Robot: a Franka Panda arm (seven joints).
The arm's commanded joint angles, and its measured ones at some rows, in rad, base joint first. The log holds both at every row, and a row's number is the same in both.
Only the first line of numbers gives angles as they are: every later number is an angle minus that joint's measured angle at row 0.
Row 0, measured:
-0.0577 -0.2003 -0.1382 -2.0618 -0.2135 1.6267 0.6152
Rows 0 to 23, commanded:
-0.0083 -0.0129 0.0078 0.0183 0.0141 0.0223 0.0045
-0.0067 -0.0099 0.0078 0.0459 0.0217 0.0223 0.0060
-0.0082 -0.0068 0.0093 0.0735 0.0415 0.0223 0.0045
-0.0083 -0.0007 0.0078 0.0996 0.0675 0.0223 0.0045
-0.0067 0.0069 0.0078 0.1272 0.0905 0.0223 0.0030
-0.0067 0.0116 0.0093 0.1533 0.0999 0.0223 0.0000
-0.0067 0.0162 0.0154 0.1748 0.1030 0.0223 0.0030
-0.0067 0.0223 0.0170 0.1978 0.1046 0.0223 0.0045
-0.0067 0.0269 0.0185 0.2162 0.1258 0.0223 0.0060
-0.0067 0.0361 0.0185 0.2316 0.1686 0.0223 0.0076
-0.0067 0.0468 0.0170 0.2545 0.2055 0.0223 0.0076
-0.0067 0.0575 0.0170 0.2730 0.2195 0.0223 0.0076
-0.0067 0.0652 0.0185 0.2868 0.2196 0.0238 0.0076
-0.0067 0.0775 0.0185 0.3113 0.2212 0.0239 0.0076
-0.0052 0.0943 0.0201 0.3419 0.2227 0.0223 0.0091
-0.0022 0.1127 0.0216 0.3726 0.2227 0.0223 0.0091
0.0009 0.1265 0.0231 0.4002 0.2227 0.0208 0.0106
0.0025 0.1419 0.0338 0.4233 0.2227 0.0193 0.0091
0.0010 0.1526 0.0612 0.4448 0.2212 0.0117 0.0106
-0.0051 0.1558 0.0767 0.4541 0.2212 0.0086 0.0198
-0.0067 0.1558 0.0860 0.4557 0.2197 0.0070 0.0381
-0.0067 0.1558 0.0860 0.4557 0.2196 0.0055 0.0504
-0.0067 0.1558 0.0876 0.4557 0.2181 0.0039 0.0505
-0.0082 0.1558 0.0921 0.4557 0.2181 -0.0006 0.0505
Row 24, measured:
0.0045 0.1451 0.0767 0.4302 0.2105 0.0200 0.0360
